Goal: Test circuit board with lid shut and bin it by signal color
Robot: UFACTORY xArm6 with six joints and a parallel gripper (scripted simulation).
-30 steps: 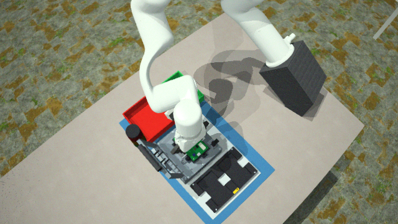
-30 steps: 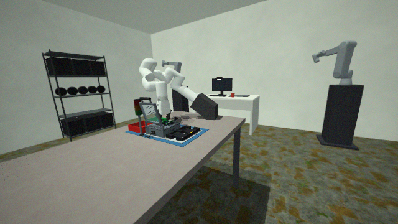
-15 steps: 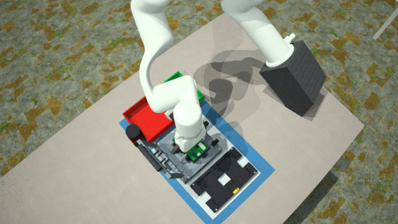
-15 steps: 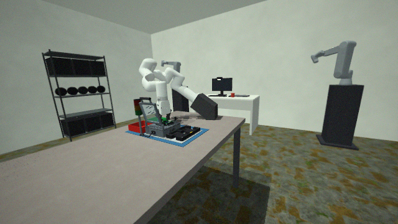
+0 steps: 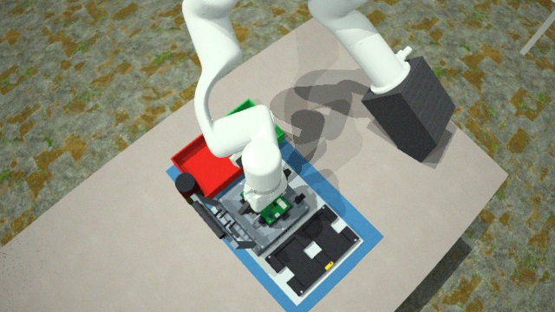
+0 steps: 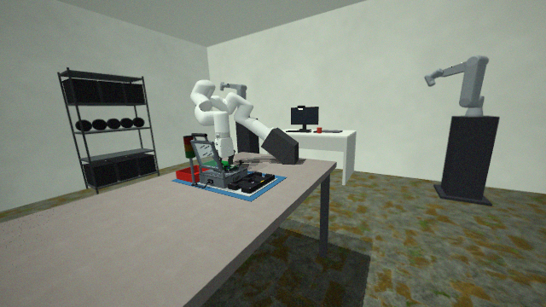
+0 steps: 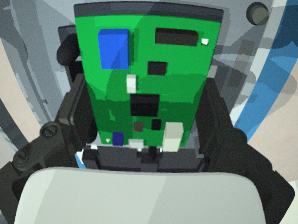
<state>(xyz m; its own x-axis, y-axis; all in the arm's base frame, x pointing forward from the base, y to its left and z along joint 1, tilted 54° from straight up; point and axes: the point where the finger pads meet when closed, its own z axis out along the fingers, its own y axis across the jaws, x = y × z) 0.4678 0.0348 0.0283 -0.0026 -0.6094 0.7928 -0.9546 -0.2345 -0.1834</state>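
My hand is right at the green circuit board. The rest, counted from my hand: red bin (200 mm to the right, 70 mm below, 40 mm ahead); then black latch hook (60 mm to the left, 60 mm behind, 10 mm above); then tester lid (120 mm ahead, 100 mm above).
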